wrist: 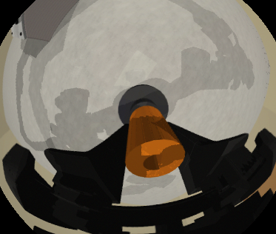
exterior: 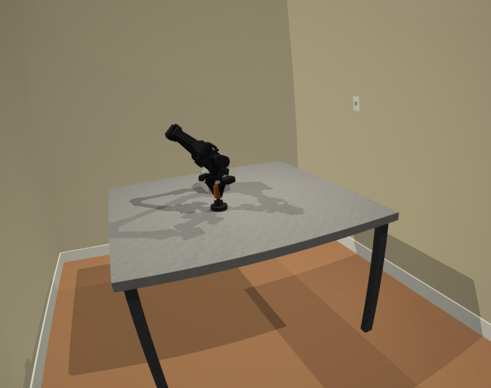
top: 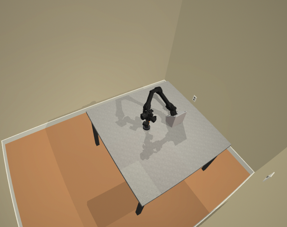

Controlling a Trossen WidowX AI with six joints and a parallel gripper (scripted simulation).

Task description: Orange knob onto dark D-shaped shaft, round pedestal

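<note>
Now: gripper tip 20 mm below the orange knob. The rest, counted from my gripper tip: dark round pedestal (40 mm below).
</note>
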